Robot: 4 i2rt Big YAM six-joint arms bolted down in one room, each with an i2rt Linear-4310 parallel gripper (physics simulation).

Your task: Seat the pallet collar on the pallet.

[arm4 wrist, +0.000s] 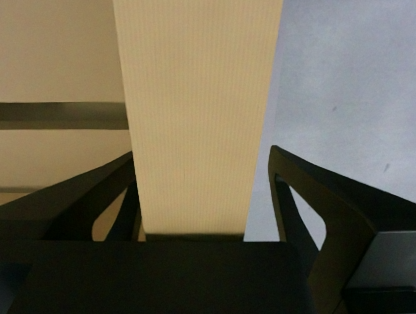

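Observation:
A long pale wooden beam with fine grain, which looks like a wall of the pallet collar (pixel 200 75), runs from the top edge of the arm4 wrist view down to the gripper body. The arm4 gripper (pixel 202 150) is open, with one dark finger on each side of this wall. The left fingertip appears close to the wall's left edge, and a narrow gap shows at the right finger. Wide tan boards, which look like the pallet (pixel 60 55), lie to the left, with a dark slot between them. The grippers of arm1, arm2 and arm3 do not show.
A grey-blue floor (pixel 345 80) with small dark marks lies to the right of the wooden wall. The dark gripper body covers the bottom of the view and hides the wall's lower part.

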